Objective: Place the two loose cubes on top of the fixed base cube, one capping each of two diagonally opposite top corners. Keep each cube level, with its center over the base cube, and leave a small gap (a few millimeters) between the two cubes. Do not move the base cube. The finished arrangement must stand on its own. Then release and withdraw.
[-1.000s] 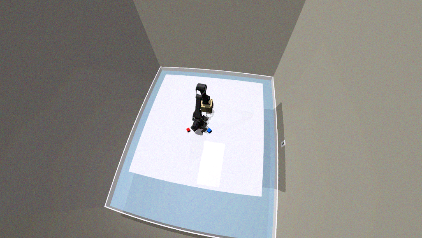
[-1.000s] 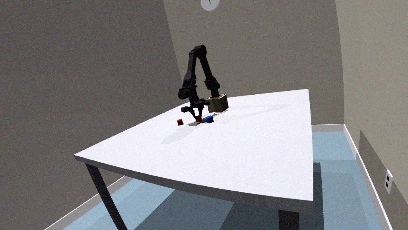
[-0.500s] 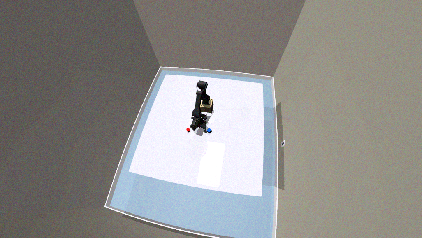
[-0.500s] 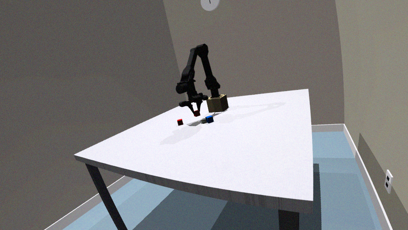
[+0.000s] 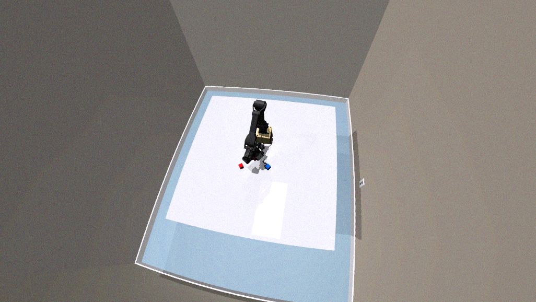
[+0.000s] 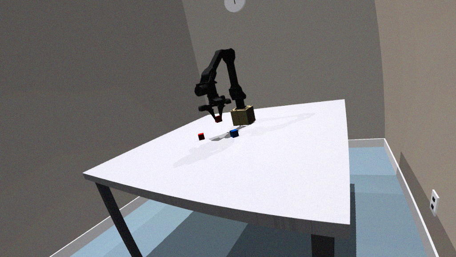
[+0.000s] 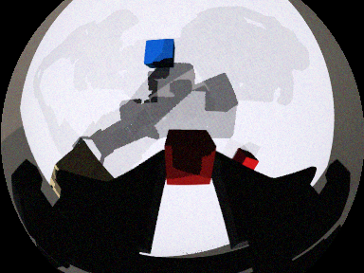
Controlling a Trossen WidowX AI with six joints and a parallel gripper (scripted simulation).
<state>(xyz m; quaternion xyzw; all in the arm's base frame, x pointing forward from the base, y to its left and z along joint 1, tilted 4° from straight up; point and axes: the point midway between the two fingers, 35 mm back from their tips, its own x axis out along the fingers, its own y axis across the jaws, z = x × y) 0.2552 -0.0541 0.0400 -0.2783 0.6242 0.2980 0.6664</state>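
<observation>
The blue cube lies 100 mm to the left of my gripper tip, 80 mm below it and 40 mm ahead of it.
</observation>
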